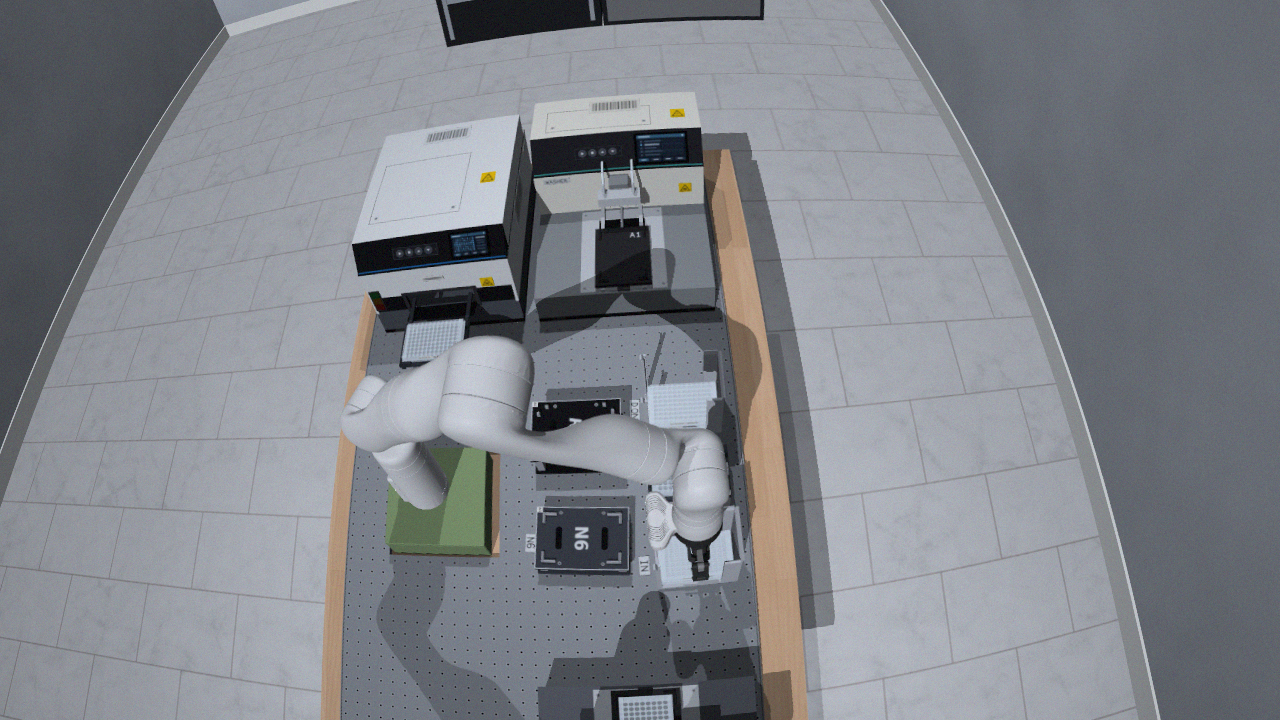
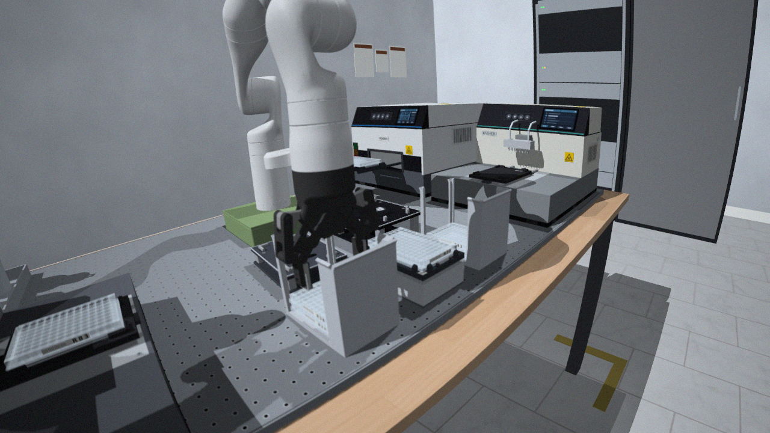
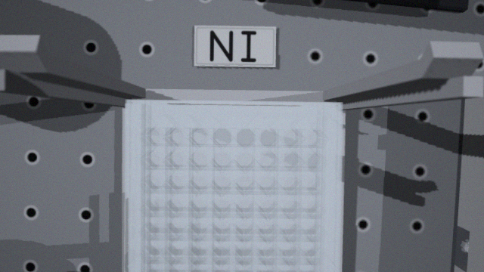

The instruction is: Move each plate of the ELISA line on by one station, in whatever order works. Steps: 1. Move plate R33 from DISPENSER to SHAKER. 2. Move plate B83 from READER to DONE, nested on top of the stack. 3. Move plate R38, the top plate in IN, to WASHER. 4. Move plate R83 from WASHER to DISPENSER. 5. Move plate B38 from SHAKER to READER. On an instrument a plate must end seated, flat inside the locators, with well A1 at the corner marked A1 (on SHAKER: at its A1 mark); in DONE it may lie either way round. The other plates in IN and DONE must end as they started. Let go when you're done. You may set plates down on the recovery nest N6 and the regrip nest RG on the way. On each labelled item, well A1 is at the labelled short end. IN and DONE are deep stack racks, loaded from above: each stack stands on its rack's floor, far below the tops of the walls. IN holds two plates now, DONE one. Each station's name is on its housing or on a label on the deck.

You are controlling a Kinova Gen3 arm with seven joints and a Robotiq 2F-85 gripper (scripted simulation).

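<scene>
The plate R38 is 50 mm below my hand. Also, from my hand: RG nest (240 mm to the left, 200 mm behind, 20 mm below); then plate R33 (150 mm to the left, 20 mm below, 10 mm behind); then plate B83 (300 mm to the left, 50 mm below, 10 mm behind).
</scene>
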